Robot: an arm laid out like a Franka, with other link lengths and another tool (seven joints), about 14 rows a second.
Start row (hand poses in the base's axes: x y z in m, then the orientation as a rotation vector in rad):
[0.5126 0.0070 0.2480 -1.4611 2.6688 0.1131]
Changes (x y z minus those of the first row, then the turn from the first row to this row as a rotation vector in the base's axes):
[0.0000 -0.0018 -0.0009 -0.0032 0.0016 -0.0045]
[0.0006 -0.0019 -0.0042 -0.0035 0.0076 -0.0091]
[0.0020 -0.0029 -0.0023 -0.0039 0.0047 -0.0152]
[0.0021 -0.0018 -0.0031 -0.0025 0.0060 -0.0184]
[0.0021 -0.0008 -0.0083 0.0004 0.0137 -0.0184]
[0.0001 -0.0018 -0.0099 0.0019 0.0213 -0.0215]
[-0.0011 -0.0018 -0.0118 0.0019 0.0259 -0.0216]
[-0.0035 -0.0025 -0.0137 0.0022 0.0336 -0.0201]
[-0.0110 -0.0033 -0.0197 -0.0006 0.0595 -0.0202]
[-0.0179 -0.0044 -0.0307 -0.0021 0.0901 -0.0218]
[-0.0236 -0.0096 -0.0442 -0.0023 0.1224 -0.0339]
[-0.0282 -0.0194 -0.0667 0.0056 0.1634 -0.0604]
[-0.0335 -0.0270 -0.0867 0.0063 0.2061 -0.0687]
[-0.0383 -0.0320 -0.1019 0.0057 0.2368 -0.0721]
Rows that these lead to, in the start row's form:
[0.5126 0.0052 0.2471 -1.4565 2.6746 0.1098]
[0.5132 0.0051 0.2438 -1.4523 2.6827 0.1136]
[0.5146 0.0041 0.2457 -1.4432 2.6848 0.1104]
[0.5147 0.0052 0.2449 -1.4389 2.6874 0.1130]
[0.5147 0.0062 0.2397 -1.4405 2.6922 0.1227]
[0.5127 0.0052 0.2381 -1.4383 2.6996 0.1303]
[0.5115 0.0052 0.2362 -1.4397 2.7033 0.1338]
[0.5091 0.0045 0.2343 -1.4441 2.7082 0.1403]
[0.5016 0.0037 0.2283 -1.4531 2.7298 0.1567]
[0.4947 0.0026 0.2173 -1.4609 2.7554 0.1787]
[0.4890 -0.0026 0.2038 1.4445 -2.7709 -0.2020]
[0.4844 -0.0124 0.1813 1.3890 -2.7613 -0.2390]
[0.4791 -0.0200 0.1613 1.3566 -2.7335 -0.2676]
[0.4743 -0.0250 0.1461 1.3368 -2.7111 -0.2863]

